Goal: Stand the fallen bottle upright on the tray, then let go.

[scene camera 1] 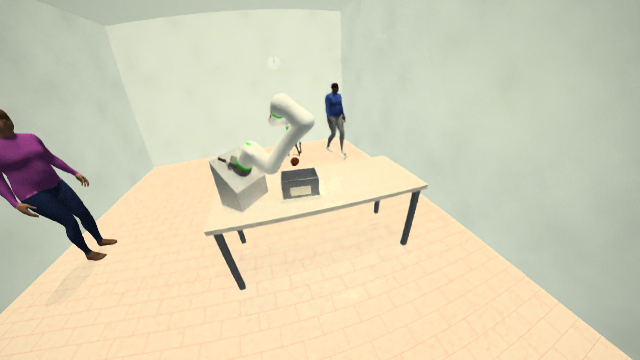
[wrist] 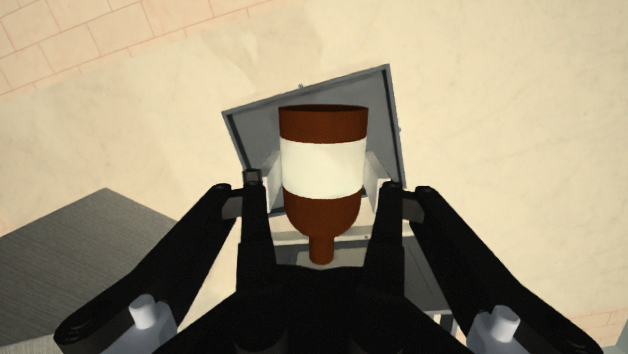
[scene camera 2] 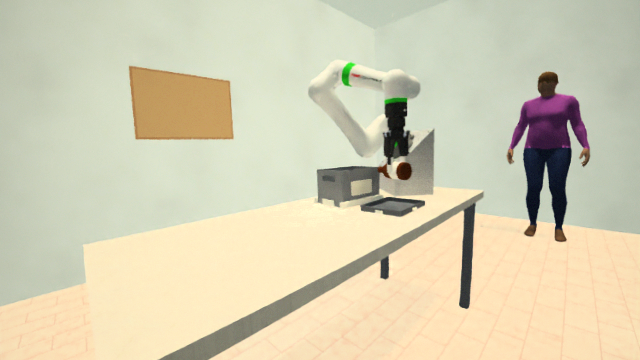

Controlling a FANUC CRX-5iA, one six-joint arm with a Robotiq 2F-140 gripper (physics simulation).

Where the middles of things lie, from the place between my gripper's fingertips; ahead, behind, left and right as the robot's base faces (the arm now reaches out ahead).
Right now the brown bottle (wrist: pixel 322 146) is 2 cm to the right of my hand.
